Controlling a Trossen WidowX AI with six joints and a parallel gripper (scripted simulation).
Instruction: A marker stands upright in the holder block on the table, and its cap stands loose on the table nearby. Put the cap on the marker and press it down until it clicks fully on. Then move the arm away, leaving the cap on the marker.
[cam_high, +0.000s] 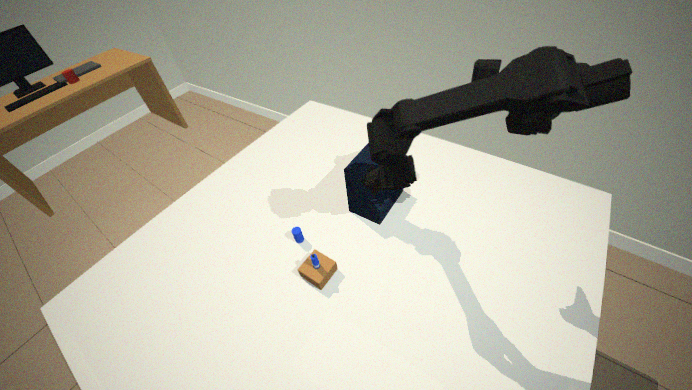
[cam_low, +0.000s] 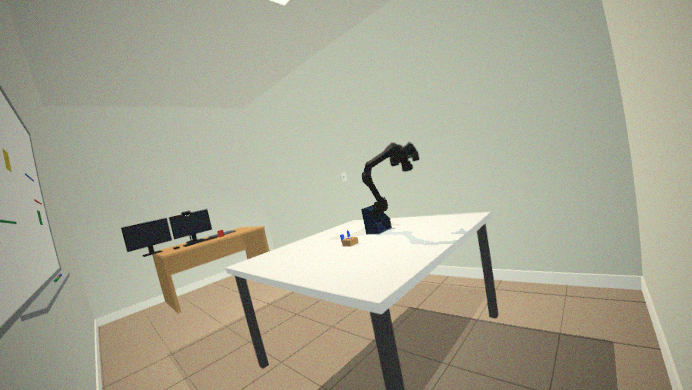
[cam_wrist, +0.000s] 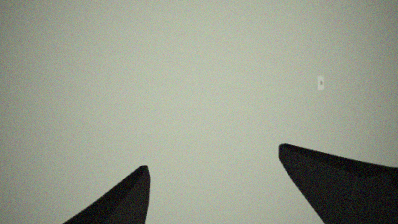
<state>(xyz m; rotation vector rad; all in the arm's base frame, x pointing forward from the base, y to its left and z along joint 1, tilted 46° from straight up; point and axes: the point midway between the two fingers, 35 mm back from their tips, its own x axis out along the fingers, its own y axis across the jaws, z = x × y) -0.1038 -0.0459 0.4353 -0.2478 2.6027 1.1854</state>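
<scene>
My gripper tip is now 43 cm above the blue marker cap, 42 cm to the left of it and 34 cm short of it. From my gripper tip the other things lie so: holder block: 44 cm below, 40 cm ahead, 30 cm to the right.
</scene>
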